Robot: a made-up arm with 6 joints. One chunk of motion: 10 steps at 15 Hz.
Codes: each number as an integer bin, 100 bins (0 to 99) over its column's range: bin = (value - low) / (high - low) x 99, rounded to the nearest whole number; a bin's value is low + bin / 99 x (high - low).
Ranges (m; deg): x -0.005..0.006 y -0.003..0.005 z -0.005..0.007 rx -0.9..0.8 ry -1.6..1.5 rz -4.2..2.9
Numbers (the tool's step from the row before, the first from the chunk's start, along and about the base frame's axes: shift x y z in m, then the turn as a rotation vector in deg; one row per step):
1: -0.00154 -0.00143 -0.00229 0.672 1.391 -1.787
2: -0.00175 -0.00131 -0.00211 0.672 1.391 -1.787
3: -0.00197 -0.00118 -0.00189 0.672 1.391 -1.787
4: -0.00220 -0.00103 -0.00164 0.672 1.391 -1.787
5: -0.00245 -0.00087 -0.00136 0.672 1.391 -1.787
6: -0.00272 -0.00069 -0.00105 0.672 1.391 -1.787
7: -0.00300 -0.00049 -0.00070 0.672 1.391 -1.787
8: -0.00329 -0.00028 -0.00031 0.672 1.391 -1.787
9: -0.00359 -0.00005 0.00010 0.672 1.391 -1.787
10: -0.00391 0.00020 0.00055 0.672 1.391 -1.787
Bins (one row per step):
1: 31 19 22 92 96 34
2: 29 21 24 92 96 34
3: 27 23 26 92 96 34
4: 25 24 28 92 96 34
5: 23 26 30 92 96 34
6: 21 29 33 92 96 34
7: 18 31 35 92 96 34
8: 15 34 39 92 96 34
9: 13 37 42 92 96 34
10: 10 40 46 92 96 34

